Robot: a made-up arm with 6 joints. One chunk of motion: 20 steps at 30 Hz.
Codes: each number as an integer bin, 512 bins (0 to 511) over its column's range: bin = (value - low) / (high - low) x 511, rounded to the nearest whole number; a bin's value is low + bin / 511 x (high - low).
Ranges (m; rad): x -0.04..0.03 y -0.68..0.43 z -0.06..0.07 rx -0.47..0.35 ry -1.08..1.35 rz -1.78..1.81
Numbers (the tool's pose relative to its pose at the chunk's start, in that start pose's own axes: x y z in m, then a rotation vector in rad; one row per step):
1: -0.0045 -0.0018 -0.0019 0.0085 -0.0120 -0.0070
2: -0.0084 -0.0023 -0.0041 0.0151 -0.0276 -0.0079
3: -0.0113 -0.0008 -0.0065 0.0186 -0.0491 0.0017
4: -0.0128 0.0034 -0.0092 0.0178 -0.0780 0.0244
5: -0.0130 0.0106 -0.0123 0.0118 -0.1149 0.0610
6: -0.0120 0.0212 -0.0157 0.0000 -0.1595 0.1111
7: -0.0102 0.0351 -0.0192 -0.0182 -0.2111 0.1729
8: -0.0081 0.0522 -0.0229 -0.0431 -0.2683 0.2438
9: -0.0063 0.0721 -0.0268 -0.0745 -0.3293 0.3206
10: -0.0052 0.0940 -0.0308 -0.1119 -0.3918 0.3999
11: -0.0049 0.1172 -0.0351 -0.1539 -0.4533 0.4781
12: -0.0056 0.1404 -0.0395 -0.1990 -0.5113 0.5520
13: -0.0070 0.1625 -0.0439 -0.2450 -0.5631 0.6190
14: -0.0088 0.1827 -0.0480 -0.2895 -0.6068 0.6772
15: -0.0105 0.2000 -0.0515 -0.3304 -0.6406 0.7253
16: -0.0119 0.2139 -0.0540 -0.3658 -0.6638 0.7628
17: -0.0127 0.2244 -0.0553 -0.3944 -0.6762 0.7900
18: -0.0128 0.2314 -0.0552 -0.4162 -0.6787 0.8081
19: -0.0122 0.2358 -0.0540 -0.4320 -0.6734 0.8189
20: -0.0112 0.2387 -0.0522 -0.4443 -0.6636 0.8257
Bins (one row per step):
1: 259 312 228 298 225 252
2: 231 312 220 302 221 252
3: 210 313 210 304 217 254
4: 199 315 200 304 211 257
5: 197 318 187 300 203 262
6: 204 323 174 293 194 269
7: 218 329 160 282 183 278
8: 233 337 146 266 171 288
9: 246 346 131 246 158 299
10: 254 356 115 223 145 310
11: 256 367 98 197 132 321
12: 251 378 81 169 120 332
13: 241 388 63 140 109 341
14: 228 397 47 112 100 350
15: 215 405 33 87 92 357
16: 205 412 24 65 88 362
17: 199 416 18 47 85 366
18: 199 420 19 34 84 368
19: 203 422 24 24 86 370
20: 210 423 31 16 88 371

